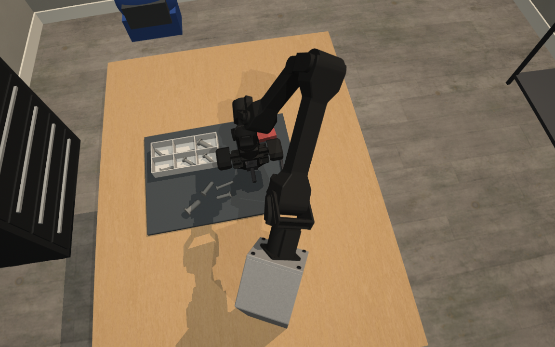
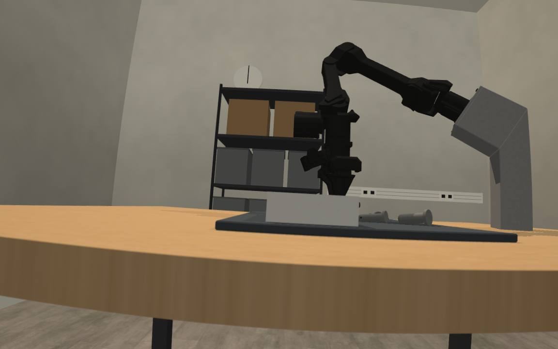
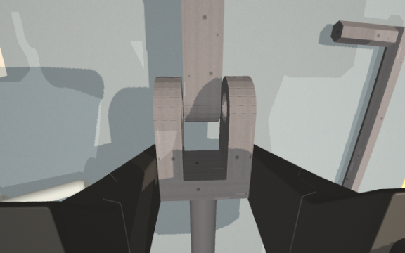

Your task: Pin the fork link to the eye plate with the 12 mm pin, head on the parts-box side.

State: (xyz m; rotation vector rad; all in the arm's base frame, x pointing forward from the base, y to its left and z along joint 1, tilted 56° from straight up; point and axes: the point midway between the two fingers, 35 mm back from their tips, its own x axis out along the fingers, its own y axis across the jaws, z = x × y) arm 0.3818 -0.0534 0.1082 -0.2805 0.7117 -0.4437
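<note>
Right now my hand is 4 cm above the grey eye plate, 3 cm short of it and 2 cm to the left of it. From my hand the other things lie so: long strip: 9 cm to the right, 5 cm below, 1 cm behind; long thin pin: 10 cm to the left, 5 cm below; dark mat: 8 cm to the left, 6 cm below, 6 cm ahead.
</note>
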